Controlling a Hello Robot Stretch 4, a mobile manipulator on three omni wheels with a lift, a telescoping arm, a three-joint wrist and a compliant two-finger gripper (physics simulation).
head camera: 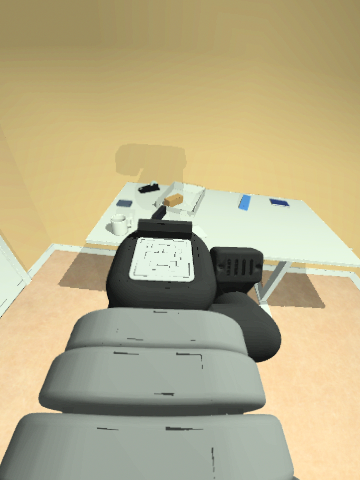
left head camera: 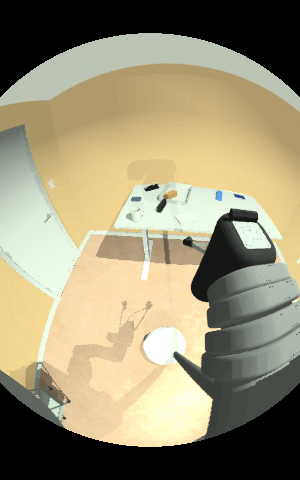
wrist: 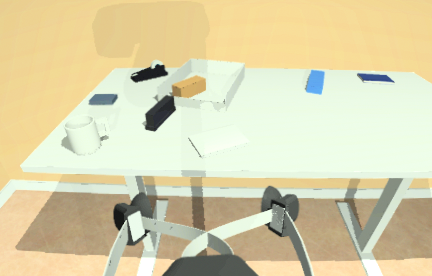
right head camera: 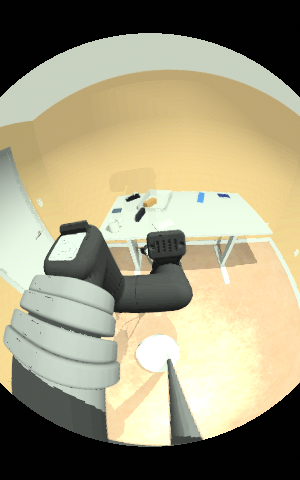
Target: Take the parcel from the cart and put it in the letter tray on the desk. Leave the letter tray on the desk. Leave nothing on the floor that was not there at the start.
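Frame: origin at the robot's base, x left, y back, z up, level; metres.
Where they show: gripper, between the fingertips: (left head camera: 201, 239) (wrist: 207, 205); robot's base, origin of its link: (left head camera: 164, 344) (right head camera: 158, 351).
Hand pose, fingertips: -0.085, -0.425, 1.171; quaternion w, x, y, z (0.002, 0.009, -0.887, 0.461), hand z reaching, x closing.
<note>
Things, the pixels of their top centre, and the offset from my fingertips, as dx, dy, dz. "spot": a spot on its surface instead. Level surfaces: height alone.
- orange-brown box-shaped parcel, centre of its top: (wrist: 189, 81) (head camera: 174, 197) (right head camera: 149, 199) (left head camera: 170, 191) +0.061, -0.788, -0.195
- white letter tray, centre of its top: (wrist: 205, 73) (head camera: 183, 193) (right head camera: 155, 196) (left head camera: 176, 188) -0.002, -0.839, -0.184
- white desk, height of its surface: dz -0.249
- white mug, a spot on its surface: (wrist: 83, 135) spot: +0.325, -0.414, -0.186
- black stapler, centre of its top: (wrist: 159, 104) (head camera: 159, 210) (left head camera: 161, 202) (right head camera: 139, 211) +0.148, -0.597, -0.195
- black tape dispenser, centre of its top: (wrist: 147, 61) (head camera: 148, 181) (left head camera: 151, 182) +0.253, -0.992, -0.179
- dark card-like block, centre of its top: (wrist: 103, 97) (head camera: 124, 202) +0.388, -0.747, -0.231
- white pad, centre of its top: (wrist: 219, 139) (head camera: 190, 232) (right head camera: 163, 223) (left head camera: 185, 216) -0.037, -0.458, -0.240
- blue item, centre of its top: (wrist: 316, 77) (head camera: 245, 200) -0.476, -0.867, -0.219
- navy book, centre of its top: (wrist: 375, 77) (head camera: 279, 202) -0.785, -0.919, -0.237
An orange-brown box-shaped parcel (head camera: 173, 200) (left head camera: 170, 194) (right head camera: 150, 202) (wrist: 189, 87) lies in the left part of the white letter tray (head camera: 199, 202) (wrist: 235, 84); whether it touches the tray's wall I cannot tell. The tray stands at the back left of the white desk (head camera: 280, 235) (wrist: 300, 130). My gripper (wrist: 207, 205) is open, its fingertips wide apart with nothing between them. In the wrist view it shows below the desk's front edge, well apart from the parcel. In the head view the wrist hides it. Part of the cart (left head camera: 52, 403) shows at the lower left.
On the desk are a white mug (wrist: 83, 135), black stapler (wrist: 160, 114), black tape dispenser (wrist: 149, 74), dark card-like block (wrist: 103, 99), white pad (wrist: 218, 140), blue item (wrist: 315, 82) and navy book (wrist: 375, 78). Desk legs (wrist: 385, 215) stand below. A door (left head camera: 25, 215) is at left.
</note>
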